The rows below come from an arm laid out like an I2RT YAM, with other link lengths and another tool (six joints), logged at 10 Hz.
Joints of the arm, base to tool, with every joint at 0 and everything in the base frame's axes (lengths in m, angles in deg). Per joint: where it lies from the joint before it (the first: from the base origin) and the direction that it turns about. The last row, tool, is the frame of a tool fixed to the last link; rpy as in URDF.
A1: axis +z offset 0 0 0.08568
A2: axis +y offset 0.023 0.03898 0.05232
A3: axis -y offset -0.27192 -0.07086 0
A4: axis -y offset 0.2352 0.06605 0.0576
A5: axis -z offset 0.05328 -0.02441 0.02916
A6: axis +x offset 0.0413 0 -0.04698
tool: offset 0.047 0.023 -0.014 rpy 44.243 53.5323 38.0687
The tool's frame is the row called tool.
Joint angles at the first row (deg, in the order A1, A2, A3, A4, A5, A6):
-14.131 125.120 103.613 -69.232 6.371 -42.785
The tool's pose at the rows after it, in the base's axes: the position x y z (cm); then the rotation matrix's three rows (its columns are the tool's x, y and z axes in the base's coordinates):
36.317 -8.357 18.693; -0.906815 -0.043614 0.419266; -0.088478 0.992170 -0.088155; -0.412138 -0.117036 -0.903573
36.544 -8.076 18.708; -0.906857 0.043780 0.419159; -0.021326 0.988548 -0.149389; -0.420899 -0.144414 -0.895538
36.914 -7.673 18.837; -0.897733 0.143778 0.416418; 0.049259 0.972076 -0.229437; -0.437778 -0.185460 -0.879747
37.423 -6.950 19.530; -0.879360 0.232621 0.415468; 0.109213 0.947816 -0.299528; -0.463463 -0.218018 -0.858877
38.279 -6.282 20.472; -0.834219 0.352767 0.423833; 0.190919 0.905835 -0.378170; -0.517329 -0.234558 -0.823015
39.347 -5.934 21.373; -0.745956 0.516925 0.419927; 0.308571 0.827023 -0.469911; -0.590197 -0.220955 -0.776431
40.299 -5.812 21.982; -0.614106 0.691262 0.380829; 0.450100 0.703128 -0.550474; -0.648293 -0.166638 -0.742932
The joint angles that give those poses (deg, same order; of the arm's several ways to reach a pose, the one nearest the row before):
-13.977 125.119 103.612 -69.844 7.399 -40.708
-13.541 125.120 103.766 -69.756 8.666 -35.223
-12.732 125.120 104.247 -69.779 10.765 -28.622
-11.442 125.033 105.953 -70.981 12.601 -22.196
-10.283 124.967 108.463 -71.832 14.109 -14.218
-9.694 124.968 111.003 -72.031 15.267 -3.771
-9.672 124.967 112.640 -72.030 15.289 8.470

